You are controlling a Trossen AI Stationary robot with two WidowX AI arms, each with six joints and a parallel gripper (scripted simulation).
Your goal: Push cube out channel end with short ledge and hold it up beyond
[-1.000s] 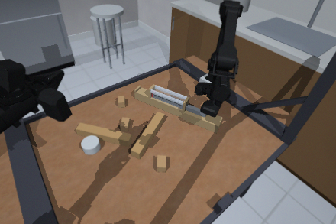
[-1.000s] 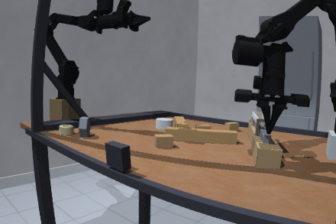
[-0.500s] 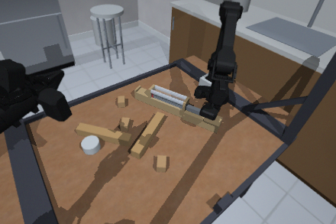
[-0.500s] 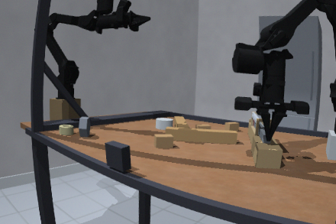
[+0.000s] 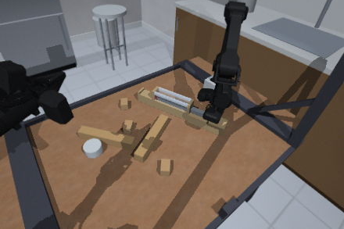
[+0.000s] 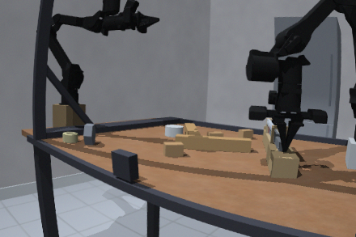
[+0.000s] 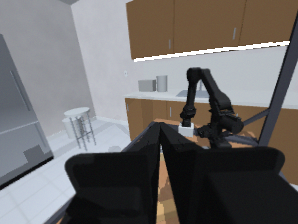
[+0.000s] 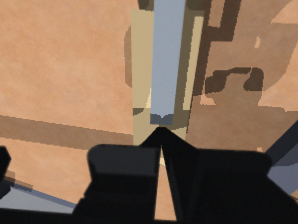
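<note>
Right now my right hand is 28 cm short of the red cube, 6 cm to the right of it and 3 cm above it. Also, from my right hand: white cylinder (41 cm to the left, 28 cm ahead, 7 cm below); then tan channel (20 cm ahead, 4 cm to the left, 3 cm below); then grey block (54 cm to the left, 5 cm below, 3 cm behind).
</note>
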